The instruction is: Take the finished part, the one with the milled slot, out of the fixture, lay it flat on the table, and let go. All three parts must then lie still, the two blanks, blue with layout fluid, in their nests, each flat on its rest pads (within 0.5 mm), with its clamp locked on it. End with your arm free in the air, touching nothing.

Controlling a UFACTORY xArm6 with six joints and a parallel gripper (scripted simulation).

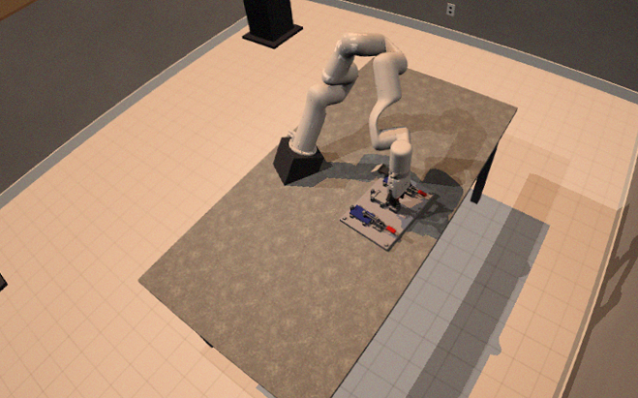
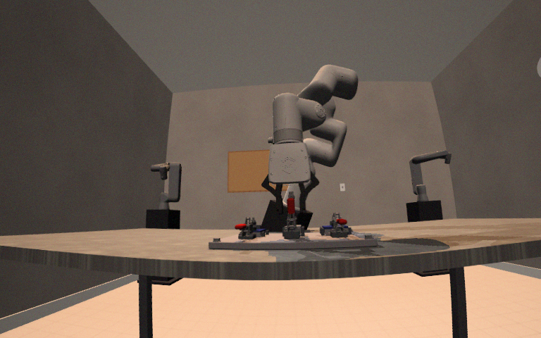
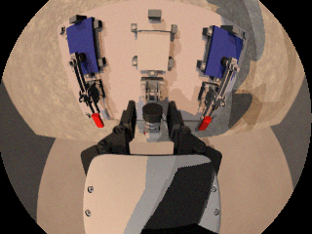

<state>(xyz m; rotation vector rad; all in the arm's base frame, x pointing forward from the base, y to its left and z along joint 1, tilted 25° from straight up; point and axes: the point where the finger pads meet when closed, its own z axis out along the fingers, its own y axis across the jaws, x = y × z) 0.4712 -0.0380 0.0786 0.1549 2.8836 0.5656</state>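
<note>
My gripper is now 80 mm past the grey finished part, 60 mm above it and 10 mm to the right of it. From my hand the other things lie so: blue blank: 120 mm to the left, 80 mm behind, 60 mm below; fixture plate: 80 mm below, 30 mm behind.
</note>
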